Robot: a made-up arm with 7 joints. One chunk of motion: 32 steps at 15 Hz.
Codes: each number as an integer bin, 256 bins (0 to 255) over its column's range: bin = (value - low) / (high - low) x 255, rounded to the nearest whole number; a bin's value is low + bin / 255 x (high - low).
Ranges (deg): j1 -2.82..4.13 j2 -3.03..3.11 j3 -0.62..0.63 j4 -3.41..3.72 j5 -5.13..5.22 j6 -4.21..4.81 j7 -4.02..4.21
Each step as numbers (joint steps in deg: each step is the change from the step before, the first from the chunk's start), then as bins.
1 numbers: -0.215 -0.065 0.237 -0.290 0.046 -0.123 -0.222
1 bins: 96 123 175 112 128 116 118
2 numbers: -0.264 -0.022 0.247 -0.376 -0.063 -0.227 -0.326
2 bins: 94 125 177 109 125 113 114
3 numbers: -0.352 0.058 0.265 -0.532 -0.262 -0.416 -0.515
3 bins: 91 128 181 103 120 107 109
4 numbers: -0.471 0.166 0.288 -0.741 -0.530 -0.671 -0.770
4 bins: 86 133 185 95 113 100 101
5 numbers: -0.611 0.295 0.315 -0.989 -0.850 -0.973 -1.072
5 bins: 81 138 191 87 105 92 91
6 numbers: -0.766 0.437 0.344 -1.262 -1.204 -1.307 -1.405
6 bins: 75 144 197 77 97 82 81
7 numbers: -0.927 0.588 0.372 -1.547 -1.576 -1.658 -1.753
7 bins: 69 150 202 67 88 72 70
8 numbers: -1.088 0.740 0.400 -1.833 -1.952 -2.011 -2.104
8 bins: 64 157 208 56 78 62 59
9 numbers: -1.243 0.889 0.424 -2.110 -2.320 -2.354 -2.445
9 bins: 58 163 213 46 69 52 49
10 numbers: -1.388 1.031 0.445 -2.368 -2.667 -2.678 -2.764
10 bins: 53 169 217 37 61 43 39
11 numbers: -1.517 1.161 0.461 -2.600 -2.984 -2.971 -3.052
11 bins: 48 174 221 29 53 35 30
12 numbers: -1.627 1.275 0.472 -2.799 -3.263 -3.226 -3.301
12 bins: 44 179 223 22 46 28 22
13 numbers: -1.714 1.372 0.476 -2.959 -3.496 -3.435 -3.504
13 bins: 41 183 224 16 40 22 16
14 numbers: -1.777 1.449 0.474 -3.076 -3.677 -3.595 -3.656
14 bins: 38 186 223 12 36 17 11
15 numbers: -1.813 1.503 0.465 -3.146 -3.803 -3.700 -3.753
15 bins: 37 188 221 9 33 14 8
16 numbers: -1.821 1.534 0.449 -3.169 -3.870 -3.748 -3.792
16 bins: 37 190 218 9 31 13 7
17 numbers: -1.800 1.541 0.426 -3.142 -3.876 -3.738 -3.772
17 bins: 37 190 213 10 31 13 8
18 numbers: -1.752 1.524 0.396 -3.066 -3.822 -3.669 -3.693
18 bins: 39 189 207 12 32 15 10
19 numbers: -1.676 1.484 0.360 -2.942 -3.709 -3.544 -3.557
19 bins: 42 187 200 17 35 19 14
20 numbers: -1.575 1.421 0.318 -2.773 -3.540 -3.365 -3.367
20 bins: 46 185 191 23 39 24 20
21 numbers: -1.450 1.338 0.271 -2.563 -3.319 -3.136 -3.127
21 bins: 50 181 182 30 45 30 28
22 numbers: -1.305 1.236 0.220 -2.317 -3.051 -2.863 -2.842
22 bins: 56 177 171 39 51 38 36
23 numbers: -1.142 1.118 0.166 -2.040 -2.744 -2.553 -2.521
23 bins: 62 172 160 49 59 47 46
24 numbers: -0.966 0.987 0.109 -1.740 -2.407 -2.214 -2.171
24 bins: 68 167 149 60 67 56 57
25 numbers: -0.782 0.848 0.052 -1.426 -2.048 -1.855 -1.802
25 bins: 75 161 137 71 76 67 69
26 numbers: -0.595 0.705 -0.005 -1.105 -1.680 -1.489 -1.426
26 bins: 82 155 125 82 85 77 80
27 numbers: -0.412 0.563 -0.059 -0.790 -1.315 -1.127 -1.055
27 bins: 88 149 114 94 94 87 92
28 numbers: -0.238 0.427 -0.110 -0.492 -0.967 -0.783 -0.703
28 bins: 95 144 104 104 103 97 103
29 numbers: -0.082 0.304 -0.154 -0.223 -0.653 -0.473 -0.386
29 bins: 100 138 95 114 110 106 113
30 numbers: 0.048 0.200 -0.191 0.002 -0.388 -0.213 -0.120
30 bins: 105 134 88 122 117 113 121
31 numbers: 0.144 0.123 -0.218 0.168 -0.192 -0.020 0.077
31 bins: 109 131 82 128 122 118 127
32 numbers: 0.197 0.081 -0.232 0.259 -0.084 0.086 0.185
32 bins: 111 129 79 131 124 121 130
